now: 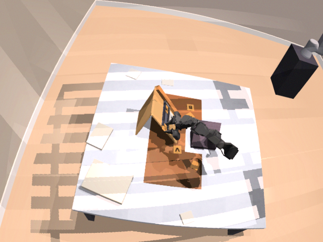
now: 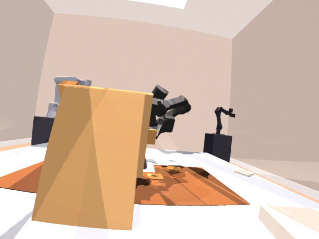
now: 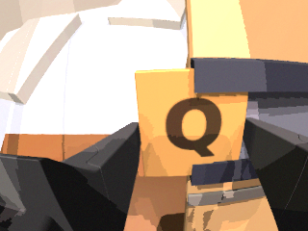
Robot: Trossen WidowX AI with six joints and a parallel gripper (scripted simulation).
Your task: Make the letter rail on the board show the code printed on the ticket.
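Right now my gripper tip is 160 mm to the left of the k tile. Also, from my gripper tip: v tile 170 mm below, 120 mm behind, 50 mm to the left; q tile right at my gripper tip; white ticket 150 mm to the right, 80 mm below, 50 mm behind.
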